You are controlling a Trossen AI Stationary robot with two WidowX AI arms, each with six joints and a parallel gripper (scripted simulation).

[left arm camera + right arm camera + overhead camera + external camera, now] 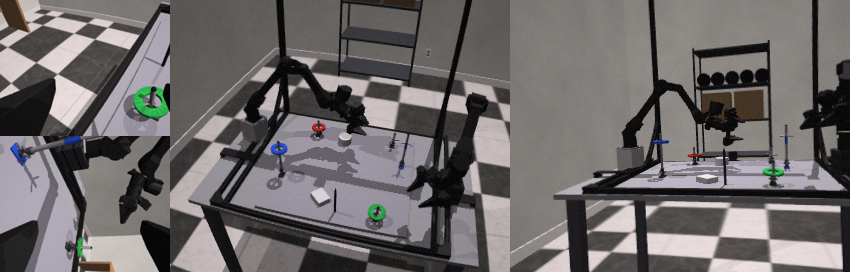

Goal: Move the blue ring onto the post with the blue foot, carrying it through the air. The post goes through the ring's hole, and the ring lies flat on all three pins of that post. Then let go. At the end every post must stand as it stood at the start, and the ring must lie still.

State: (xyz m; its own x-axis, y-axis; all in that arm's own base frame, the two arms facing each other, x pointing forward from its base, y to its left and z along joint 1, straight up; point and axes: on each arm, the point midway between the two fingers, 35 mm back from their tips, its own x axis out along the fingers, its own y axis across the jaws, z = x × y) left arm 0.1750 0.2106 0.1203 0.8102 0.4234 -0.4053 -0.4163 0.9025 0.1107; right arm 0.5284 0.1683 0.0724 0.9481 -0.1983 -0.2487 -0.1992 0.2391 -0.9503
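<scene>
The blue ring lies 610 mm to the right of my left hand, 60 mm below it and 60 mm behind it. The rest, counted from my left hand: white block (390 mm to the right, 200 mm below, 10 mm behind).
</scene>
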